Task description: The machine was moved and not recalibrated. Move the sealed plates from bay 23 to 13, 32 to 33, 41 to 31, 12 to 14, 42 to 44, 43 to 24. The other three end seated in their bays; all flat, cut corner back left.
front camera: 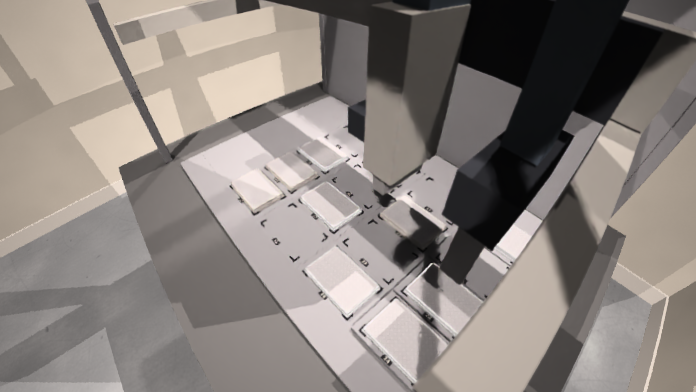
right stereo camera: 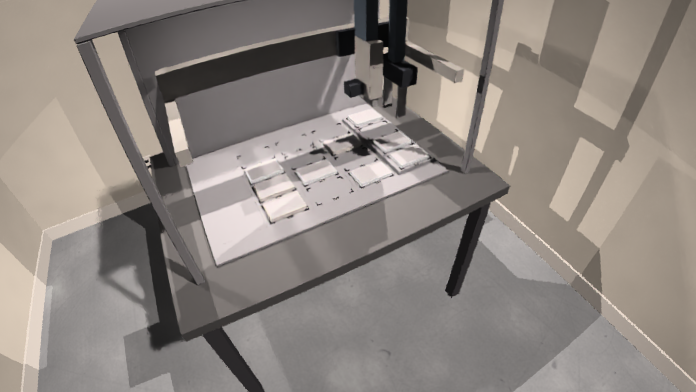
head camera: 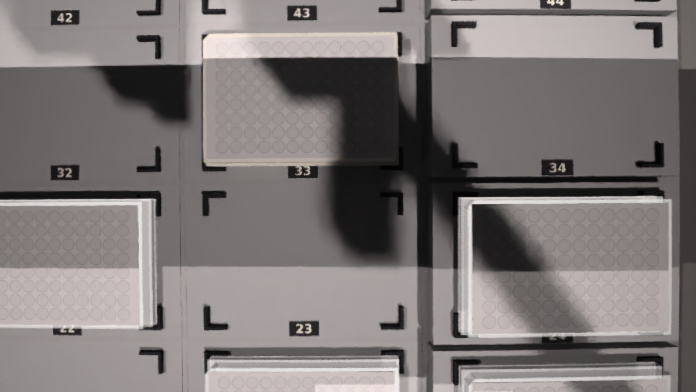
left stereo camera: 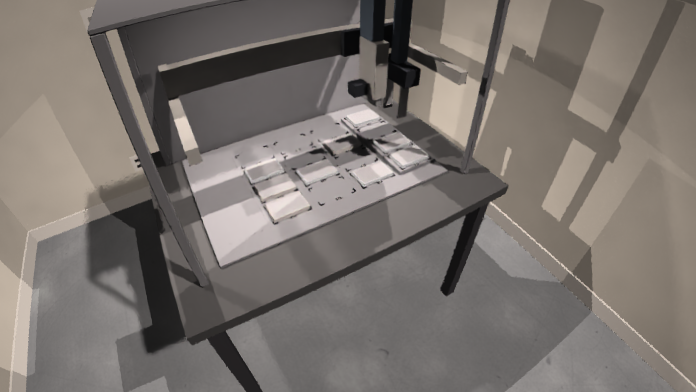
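Seen in the pictures: gripper, fingertip midpoint: (front camera: 467,257) (right stereo camera: 393,111) (left stereo camera: 394,111); robot's base, origin of the base link: (front camera: 231,185) (right stereo camera: 270,223) (left stereo camera: 273,223).
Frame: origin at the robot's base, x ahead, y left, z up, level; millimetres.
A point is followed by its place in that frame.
Note:
My gripper (left stereo camera: 394,110) @(x 556, y 150, z 160 mm) (right stereo camera: 393,110) @(x 556, y 150, z 160 mm) is open and empty, raised at the deck's right side. One jaw shows in the front view; the other is not clear there. A sealed plate (front camera: 442,295) @(x 553, y 148, z 29 mm) (head camera: 565,310) @(x 555, y 125, z 29 mm) (left stereo camera: 392,143) @(x 548, y 134, z 29 mm) lies flat in bay 24, cut corner back left. Plates also lie in bay 33 (front camera: 412,220) @(x 396, y 252, z 15 mm) (head camera: 280,115) @(x 383, y 245, z 14 mm) (left stereo camera: 340,145) @(x 377, y 240, z 14 mm), bay 13 (front camera: 342,280) @(x 402, y 40, z 14 mm) (head camera: 300,384) @(x 395, y 73, z 14 mm) (left stereo camera: 372,173) @(x 390, y 34, z 15 mm), bay 14 (front camera: 405,337) @(x 557, y 42, z 29 mm) (left stereo camera: 409,157) @(x 550, y 30, z 29 mm), bay 44 (front camera: 520,236) @(x 596, y 385, z 29 mm) (left stereo camera: 364,118) @(x 554, y 345, z 29 mm) and bay 31 (front camera: 322,154) @(x 78, y 247, z 14 mm) (left stereo camera: 264,171) @(x 64, y 240, z 14 mm).
Other plates lie in bay 11 (front camera: 257,190) @(x 81, y 39, z 14 mm), bay 21 (front camera: 292,171) @(x 81, y 145, z 14 mm) and bay 22 (front camera: 330,204) @(x 237, y 146, z 15 mm) (head camera: 65,292) @(x 242, y 132, z 14 mm). The parked pipetting stage (front camera: 410,100) (left stereo camera: 374,70) hangs left of the gripper. A gantry side rail (front camera: 525,300) @(x 619, y -34, z 400 mm) cuts across the front view's right side.

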